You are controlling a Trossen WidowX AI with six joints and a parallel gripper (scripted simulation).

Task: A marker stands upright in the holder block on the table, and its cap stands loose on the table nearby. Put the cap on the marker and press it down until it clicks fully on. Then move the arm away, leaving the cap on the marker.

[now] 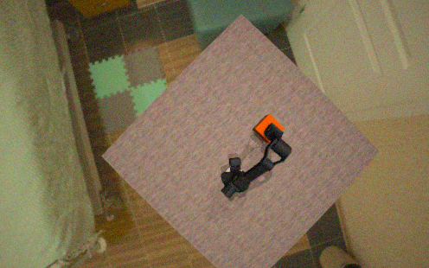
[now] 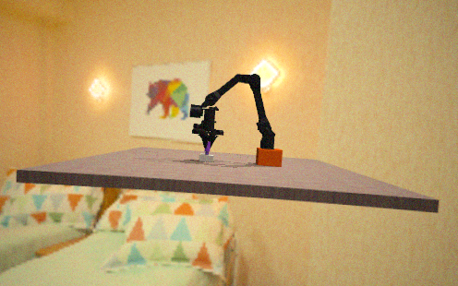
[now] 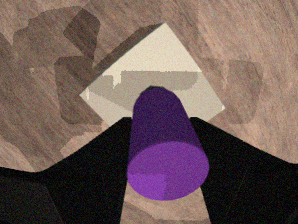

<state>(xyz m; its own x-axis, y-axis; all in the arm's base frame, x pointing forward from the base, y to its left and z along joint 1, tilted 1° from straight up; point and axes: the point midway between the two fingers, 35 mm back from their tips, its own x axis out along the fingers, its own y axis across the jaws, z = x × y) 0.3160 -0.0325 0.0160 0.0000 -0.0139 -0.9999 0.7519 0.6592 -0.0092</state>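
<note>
The marker cap lies 10 mm above my gripper tip. From my gripper tip the other things lie so: holder block: 50 mm below.
</note>
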